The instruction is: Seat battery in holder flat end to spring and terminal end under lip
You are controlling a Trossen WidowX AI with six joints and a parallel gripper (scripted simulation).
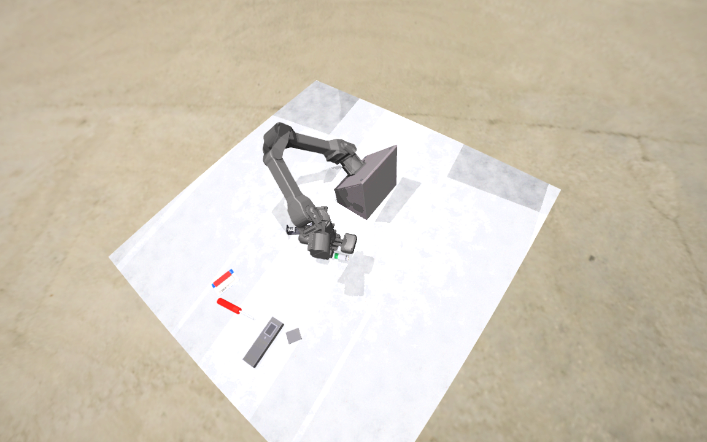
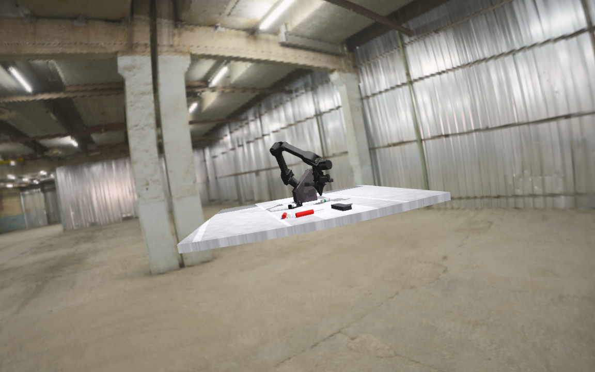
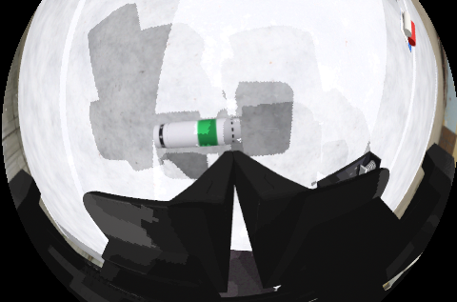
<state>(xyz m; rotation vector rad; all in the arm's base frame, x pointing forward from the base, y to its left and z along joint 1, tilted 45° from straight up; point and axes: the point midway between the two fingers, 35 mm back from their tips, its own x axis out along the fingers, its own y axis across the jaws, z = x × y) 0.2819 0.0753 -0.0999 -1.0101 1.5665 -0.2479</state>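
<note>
Right now my gripper tip is 10 mm past the battery, 20 mm to the right of it and 40 mm above it. The rest, counted from my gripper tip: dark flat device: 370 mm ahead, 50 mm to the left, 30 mm below; red-handled screwdriver: 360 mm ahead, 100 mm to the right, 30 mm below.
</note>
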